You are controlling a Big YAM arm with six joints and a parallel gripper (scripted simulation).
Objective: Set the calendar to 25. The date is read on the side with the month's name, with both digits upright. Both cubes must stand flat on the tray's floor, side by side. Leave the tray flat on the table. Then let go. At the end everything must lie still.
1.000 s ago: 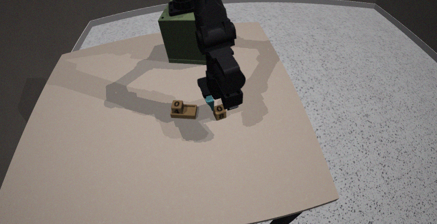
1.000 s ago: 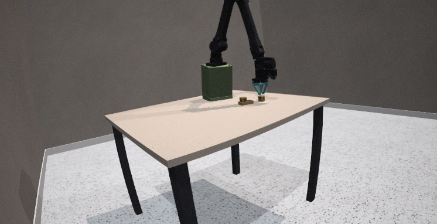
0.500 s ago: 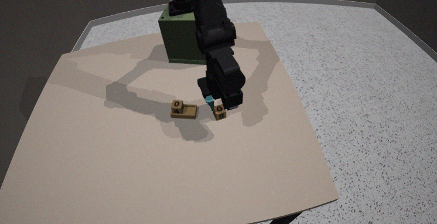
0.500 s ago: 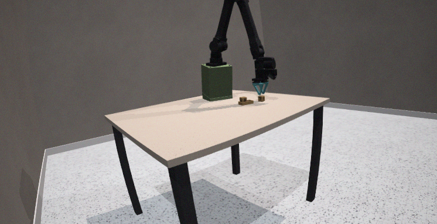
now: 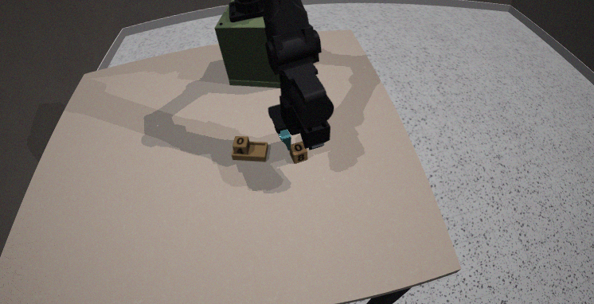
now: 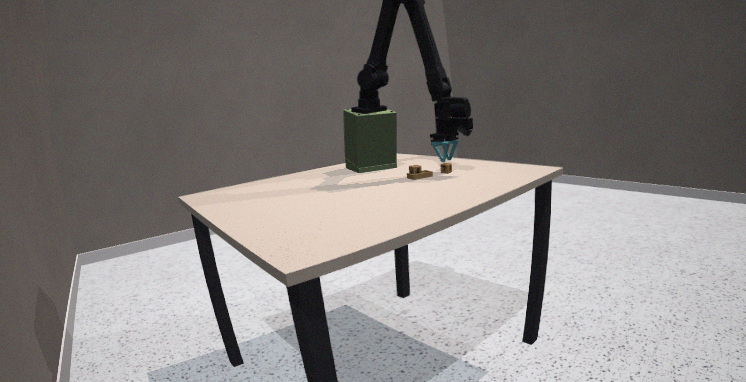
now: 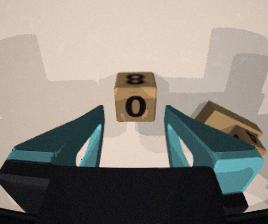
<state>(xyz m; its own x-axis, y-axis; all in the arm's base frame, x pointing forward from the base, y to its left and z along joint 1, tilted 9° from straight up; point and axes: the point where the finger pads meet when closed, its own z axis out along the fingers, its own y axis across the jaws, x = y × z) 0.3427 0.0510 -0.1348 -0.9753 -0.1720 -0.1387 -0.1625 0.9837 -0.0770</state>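
The wooden tray lies 11 cm to the right of my hand, 4 cm below it and 3 cm behind it.
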